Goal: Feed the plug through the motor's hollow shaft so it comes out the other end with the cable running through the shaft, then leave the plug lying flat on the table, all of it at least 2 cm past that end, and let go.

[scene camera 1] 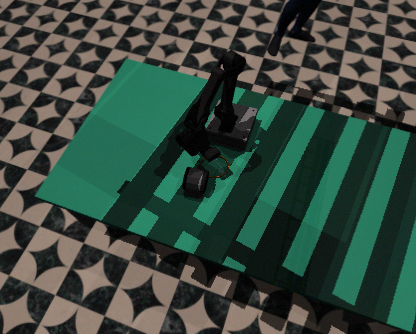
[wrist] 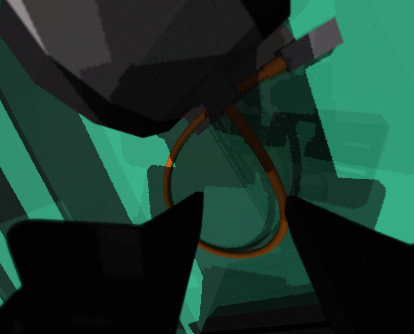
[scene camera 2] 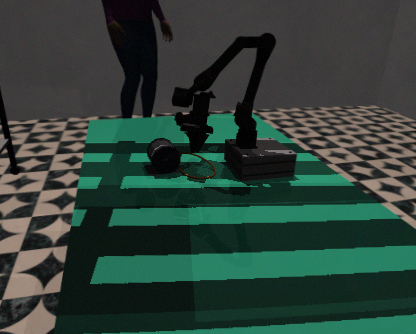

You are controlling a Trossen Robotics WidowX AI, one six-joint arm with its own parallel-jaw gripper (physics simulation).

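Places are measured from the arm's base along level axes (x ahead, y left, z up), in centimetres.
Pixels of known places: gripper, fingertip midpoint: (scene camera 1: 206,158) (wrist: 244,201) (scene camera 2: 194,152); arm's base at its link origin: (scene camera 1: 227,126) (scene camera 2: 246,145).
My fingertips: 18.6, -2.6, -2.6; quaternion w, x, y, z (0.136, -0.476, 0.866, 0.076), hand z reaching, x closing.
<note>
Ahead of a thing's pixels: the offset from my fingertips to its top centre, as dx, dy, dz. "spot": to the spot under its first point. Level surfaces: height alone.
The dark, drum-shaped motor @(+11.1, -0.6, +4.3) (scene camera 1: 196,181) (scene camera 2: 164,156) (wrist: 145,55) lies on its side on the green table. The orange cable (scene camera 1: 229,167) (scene camera 2: 215,170) (wrist: 282,220) forms a loop beside it, on the side toward the robot base. In the wrist view, the plug @(+5.8, -6.4, -4.2) (wrist: 312,45), a grey-ended block, is at the upper right beside the motor's edge; in the scene views it cannot be made out. My gripper (scene camera 2: 196,149) (wrist: 244,201) is partly open and empty, above the cable loop and beside the motor. The shaft's openings are too dark or hidden to see whether the cable runs through.
The robot base (scene camera 1: 232,125) (scene camera 2: 260,159) stands on the green table @(dz -5.9) (scene camera 1: 75,175) (scene camera 2: 300,267), across the cable loop from the motor. A dark block @(spot: +5.6, -1.6, +0.1) (wrist: 217,92) juts from the motor's side over the cable. Striped shadows cover much of the table. A person stands beyond it.
</note>
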